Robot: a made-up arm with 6 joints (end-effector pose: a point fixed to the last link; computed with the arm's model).
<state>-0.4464 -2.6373 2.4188 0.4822 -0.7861 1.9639</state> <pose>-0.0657 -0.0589 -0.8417 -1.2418 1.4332 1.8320</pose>
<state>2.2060 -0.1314 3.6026 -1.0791 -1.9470 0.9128</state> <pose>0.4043 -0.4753 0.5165 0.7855 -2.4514 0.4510</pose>
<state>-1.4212 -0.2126 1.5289 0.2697 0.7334 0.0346</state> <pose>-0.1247 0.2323 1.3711 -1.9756 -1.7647 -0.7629</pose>
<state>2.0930 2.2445 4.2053 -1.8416 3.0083 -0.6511</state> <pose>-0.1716 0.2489 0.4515 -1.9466 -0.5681 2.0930</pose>
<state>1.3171 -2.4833 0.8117 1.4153 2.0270 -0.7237</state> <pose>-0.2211 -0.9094 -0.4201 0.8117 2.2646 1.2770</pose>
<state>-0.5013 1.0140 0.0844 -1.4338 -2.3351 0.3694</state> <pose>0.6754 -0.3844 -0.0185 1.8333 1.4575 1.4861</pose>
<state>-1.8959 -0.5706 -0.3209 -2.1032 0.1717 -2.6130</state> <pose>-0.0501 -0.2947 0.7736 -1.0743 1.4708 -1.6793</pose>
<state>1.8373 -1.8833 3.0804 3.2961 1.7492 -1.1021</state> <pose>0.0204 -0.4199 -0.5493 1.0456 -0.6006 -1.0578</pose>
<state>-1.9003 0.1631 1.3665 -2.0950 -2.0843 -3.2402</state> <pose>-0.0810 -0.3792 1.3204 -2.7005 -0.3548 0.5125</pose>
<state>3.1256 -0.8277 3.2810 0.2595 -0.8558 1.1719</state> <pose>0.7488 0.0770 0.0946 1.8027 0.2523 0.0131</pose>
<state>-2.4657 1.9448 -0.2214 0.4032 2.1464 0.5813</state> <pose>-0.2291 -0.0753 -0.5142 -0.2305 0.3718 -2.1063</pose>
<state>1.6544 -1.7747 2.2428 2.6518 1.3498 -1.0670</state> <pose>-0.0043 -0.9208 -0.3919 0.5139 -1.4762 -1.3618</pose>
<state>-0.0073 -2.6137 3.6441 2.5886 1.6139 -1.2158</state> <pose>0.3170 0.0760 -0.2468 -1.0216 0.5797 1.6356</pose>
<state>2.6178 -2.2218 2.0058 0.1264 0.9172 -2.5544</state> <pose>0.6770 -0.2856 -0.6721 -0.0014 1.9735 0.2642</pose>
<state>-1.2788 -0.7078 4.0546 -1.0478 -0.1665 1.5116</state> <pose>-0.1658 0.3921 0.0457 0.7187 1.3845 -0.5312</pose>
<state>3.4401 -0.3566 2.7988 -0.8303 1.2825 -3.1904</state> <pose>0.7527 0.2965 0.8154 0.5743 1.3535 0.7414</pose>
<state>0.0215 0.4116 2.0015 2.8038 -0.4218 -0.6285</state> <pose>0.1861 0.0908 1.3483 -1.2045 -0.9280 -2.0126</pose>
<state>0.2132 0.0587 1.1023 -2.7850 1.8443 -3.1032</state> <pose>0.3393 0.1617 1.2977 -0.1661 0.7822 -0.1464</pose>
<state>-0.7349 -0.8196 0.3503 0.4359 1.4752 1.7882</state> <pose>-0.2191 0.0856 1.1816 1.4034 1.2425 1.7854</pose>
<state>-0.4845 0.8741 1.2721 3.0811 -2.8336 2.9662</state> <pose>0.9246 -0.3829 0.8256 0.7180 2.9890 -0.2109</pose>
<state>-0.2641 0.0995 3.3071 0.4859 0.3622 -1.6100</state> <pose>-0.5461 0.0634 0.7064 0.8564 2.4358 -1.6151</pose>
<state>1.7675 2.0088 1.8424 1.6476 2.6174 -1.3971</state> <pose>-0.2283 1.1093 -0.0366 -0.1166 -0.0492 -1.8990</pose>
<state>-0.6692 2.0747 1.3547 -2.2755 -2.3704 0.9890</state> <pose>0.7524 -0.5191 -0.5123 1.2451 -0.3003 1.5274</pose>
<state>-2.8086 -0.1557 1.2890 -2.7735 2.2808 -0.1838</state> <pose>0.0094 -0.0876 1.3811 0.1538 2.3101 -0.1768</pose>
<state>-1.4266 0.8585 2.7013 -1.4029 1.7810 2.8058</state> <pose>0.0365 -0.3585 1.1999 -0.3836 0.9216 2.9397</pose>
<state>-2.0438 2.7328 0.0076 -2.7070 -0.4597 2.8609</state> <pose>0.2294 0.2650 -0.5199 2.1483 1.1182 -0.8070</pose>
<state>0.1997 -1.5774 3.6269 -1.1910 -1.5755 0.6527</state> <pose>-0.3505 -0.1057 -0.3604 0.9902 1.9900 1.1087</pose>
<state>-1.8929 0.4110 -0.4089 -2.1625 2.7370 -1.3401</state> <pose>-0.1370 -0.5728 0.2497 1.8945 1.4535 1.4798</pose>
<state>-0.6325 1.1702 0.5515 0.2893 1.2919 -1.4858</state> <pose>0.7847 -0.6845 0.1117 1.0544 -0.7082 0.1308</pose>
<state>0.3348 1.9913 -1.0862 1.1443 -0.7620 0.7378</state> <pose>-0.0569 -0.0601 -0.1401 0.4680 -1.3103 -1.6674</pose>
